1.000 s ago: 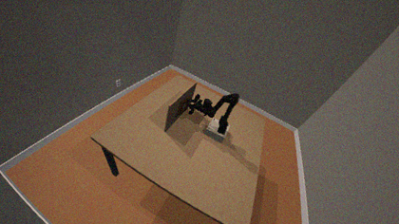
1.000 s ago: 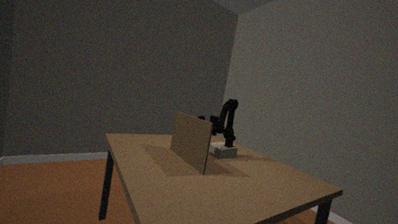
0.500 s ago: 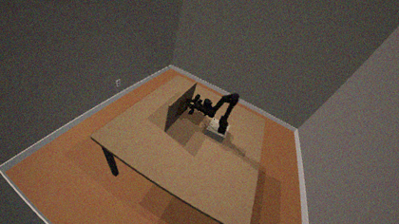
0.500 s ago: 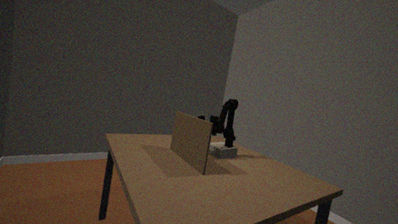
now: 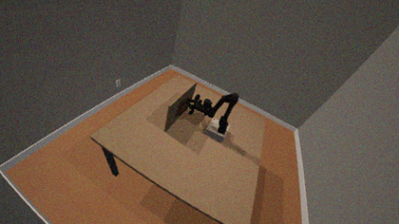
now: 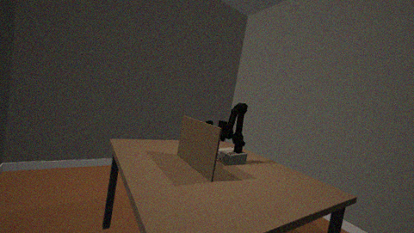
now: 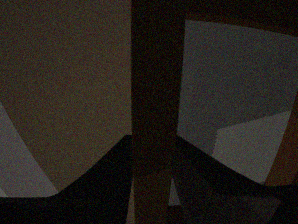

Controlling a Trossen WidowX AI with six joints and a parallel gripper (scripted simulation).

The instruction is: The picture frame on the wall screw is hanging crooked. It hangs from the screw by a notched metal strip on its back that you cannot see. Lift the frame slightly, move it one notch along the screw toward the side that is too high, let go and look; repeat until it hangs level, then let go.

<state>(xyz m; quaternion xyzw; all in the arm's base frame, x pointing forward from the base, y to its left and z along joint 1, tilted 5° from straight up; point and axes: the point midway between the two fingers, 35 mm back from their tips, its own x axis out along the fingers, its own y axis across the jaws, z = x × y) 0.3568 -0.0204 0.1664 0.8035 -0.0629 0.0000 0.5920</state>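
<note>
My gripper tip is now 50 mm above the picture frame and 20 mm to the right of it. The rest, counted from my gripper tip: wall panel 70 mm below, 20 mm ahead, 10 mm to the left.
</note>
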